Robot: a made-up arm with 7 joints.
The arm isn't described. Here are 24 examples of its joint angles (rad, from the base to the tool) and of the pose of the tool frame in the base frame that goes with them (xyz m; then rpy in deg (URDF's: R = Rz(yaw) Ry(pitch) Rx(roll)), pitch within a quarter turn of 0, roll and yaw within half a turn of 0).
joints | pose
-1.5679 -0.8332 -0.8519 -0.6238 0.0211 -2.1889 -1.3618 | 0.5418 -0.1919 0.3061 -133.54 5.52 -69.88
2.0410 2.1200 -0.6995 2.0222 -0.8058 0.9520 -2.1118 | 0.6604 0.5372 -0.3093 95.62 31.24 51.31
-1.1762 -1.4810 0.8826 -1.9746 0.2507 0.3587 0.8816 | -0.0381 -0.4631 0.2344 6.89 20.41 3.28
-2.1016 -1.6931 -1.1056 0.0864 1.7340 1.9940 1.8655 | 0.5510 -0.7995 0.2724 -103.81 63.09 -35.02
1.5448 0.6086 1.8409 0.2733 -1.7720 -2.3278 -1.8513 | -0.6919 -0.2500 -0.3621 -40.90 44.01 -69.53
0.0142 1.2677 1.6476 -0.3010 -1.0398 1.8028 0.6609 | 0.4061 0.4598 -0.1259 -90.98 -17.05 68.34
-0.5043 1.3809 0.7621 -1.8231 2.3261 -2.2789 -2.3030 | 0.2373 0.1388 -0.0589 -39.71 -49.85 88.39
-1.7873 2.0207 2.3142 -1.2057 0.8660 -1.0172 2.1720 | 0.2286 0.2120 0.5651 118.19 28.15 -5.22
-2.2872 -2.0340 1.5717 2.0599 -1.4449 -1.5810 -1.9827 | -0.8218 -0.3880 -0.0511 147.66 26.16 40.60
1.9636 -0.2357 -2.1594 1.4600 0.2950 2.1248 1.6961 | -0.7611 0.2384 -0.5804 83.21 48.62 20.28
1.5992 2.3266 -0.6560 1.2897 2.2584 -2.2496 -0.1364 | 1.1912 -0.0440 0.1726 117.81 1.70 -62.55
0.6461 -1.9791 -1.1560 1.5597 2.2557 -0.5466 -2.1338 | -0.2168 -0.8571 -0.0096 25.46 -30.63 148.16
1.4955 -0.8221 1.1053 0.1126 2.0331 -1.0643 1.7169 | -0.2949 -0.4684 0.3063 59.89 -30.43 139.84
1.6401 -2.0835 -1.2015 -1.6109 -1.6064 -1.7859 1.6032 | -0.4073 -0.1577 -0.0176 -153.06 -0.11 106.52
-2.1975 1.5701 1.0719 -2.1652 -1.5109 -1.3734 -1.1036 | 0.1525 0.1507 0.2336 3.80 60.77 100.73
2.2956 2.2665 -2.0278 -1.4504 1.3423 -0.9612 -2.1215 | 0.2379 -0.1903 -0.9249 -122.65 67.23 54.77
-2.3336 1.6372 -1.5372 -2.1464 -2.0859 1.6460 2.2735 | -0.4812 0.4001 -0.0518 -65.71 -11.33 76.04
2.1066 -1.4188 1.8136 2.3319 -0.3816 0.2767 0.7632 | -0.2161 -0.4613 -0.6966 -39.79 7.35 124.21
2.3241 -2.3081 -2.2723 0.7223 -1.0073 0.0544 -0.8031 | -0.0082 -0.8284 -0.5064 -104.77 -5.33 19.03
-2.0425 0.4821 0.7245 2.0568 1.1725 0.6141 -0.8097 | 0.7787 0.1268 0.2887 85.80 15.18 36.46
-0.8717 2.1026 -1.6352 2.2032 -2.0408 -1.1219 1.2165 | -0.9857 0.2940 0.8330 -118.66 -4.28 166.01
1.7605 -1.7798 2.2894 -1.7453 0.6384 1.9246 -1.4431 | -0.0313 -0.1321 -0.7779 103.81 -17.48 111.54
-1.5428 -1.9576 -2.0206 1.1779 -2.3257 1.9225 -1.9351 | 0.0003 -1.1668 0.6627 83.47 -45.48 -140.17
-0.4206 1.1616 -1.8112 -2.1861 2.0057 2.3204 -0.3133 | -0.2200 0.6504 0.8534 -121.85 6.88 149.63
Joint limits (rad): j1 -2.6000..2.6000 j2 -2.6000..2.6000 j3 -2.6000..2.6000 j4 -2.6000..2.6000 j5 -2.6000..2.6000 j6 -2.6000..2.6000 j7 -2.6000..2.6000
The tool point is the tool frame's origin. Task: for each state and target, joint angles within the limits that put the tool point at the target. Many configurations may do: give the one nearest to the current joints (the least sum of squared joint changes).
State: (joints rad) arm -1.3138 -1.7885 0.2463 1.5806 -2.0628 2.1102 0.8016
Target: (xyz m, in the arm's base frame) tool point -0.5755 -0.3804 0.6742
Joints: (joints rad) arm -1.1296 -2.0101 0.5440 1.5562 -2.1336 2.2510 0.7032
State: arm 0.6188 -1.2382 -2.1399 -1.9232 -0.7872 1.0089 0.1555
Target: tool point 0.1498 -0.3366 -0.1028
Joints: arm 0.2905 -1.5059 -1.5585 -2.1569 -0.5470 1.2552 -0.5138
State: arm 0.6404 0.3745 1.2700 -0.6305 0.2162 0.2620 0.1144
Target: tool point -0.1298 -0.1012 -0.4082
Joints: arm 0.7097 0.1149 1.3531 -0.5468 0.0612 0.3105 0.2943
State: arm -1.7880 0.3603 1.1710 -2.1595 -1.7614 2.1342 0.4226
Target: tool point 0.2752 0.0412 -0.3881
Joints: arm -1.1672 0.4767 0.7984 -1.3559 -2.4152 1.9280 0.3606
